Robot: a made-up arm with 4 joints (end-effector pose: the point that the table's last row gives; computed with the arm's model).
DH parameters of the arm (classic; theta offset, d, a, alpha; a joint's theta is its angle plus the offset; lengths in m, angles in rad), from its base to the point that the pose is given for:
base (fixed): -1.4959 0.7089 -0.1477 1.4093
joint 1: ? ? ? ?
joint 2: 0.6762 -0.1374 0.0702 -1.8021
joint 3: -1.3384 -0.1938 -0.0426 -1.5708
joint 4: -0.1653 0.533 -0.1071 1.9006
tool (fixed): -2.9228 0.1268 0 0
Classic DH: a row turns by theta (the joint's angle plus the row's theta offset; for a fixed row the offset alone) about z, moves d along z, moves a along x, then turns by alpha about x.
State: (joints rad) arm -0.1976 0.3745 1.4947 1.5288
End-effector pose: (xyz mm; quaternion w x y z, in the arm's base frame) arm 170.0 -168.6 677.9 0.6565 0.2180 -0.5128 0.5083
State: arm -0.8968 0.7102 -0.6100 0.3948
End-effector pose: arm -599.5 -415.2 631.8 0.9430 -0.1250 0.1541 -0.2670
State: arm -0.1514 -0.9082 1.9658 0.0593
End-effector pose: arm 35.4 279.5 1040.5 0.3767 0.0029 -0.5606 0.7374
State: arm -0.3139 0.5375 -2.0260 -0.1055
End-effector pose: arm -817.2 104.0 736.5 0.5481 -0.0627 0.1768 -0.8151
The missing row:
joint 1: -0.6652 0.3934 0.0424 0.4974
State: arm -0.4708 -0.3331 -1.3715 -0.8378
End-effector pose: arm -715.4 -34.3 306.7 0.6307 0.5292 0.5269 -0.2109
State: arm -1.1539 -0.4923 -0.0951 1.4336
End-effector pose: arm -389.3 161.2 146.6 0.6788 0.3741 -0.3817 -0.5035
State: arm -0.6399 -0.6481 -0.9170 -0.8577
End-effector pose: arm -481.7 117.5 127.4 0.6369 0.6179 0.4484 0.1072
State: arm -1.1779 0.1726 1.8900 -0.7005
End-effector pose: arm 147.3 355.1 733.7 0.5890 -0.0953 -0.1769 0.7828
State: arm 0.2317 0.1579 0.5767 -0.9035
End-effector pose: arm 147.8 -371.4 713.1 0.6922 -0.3620 0.5418 0.3103
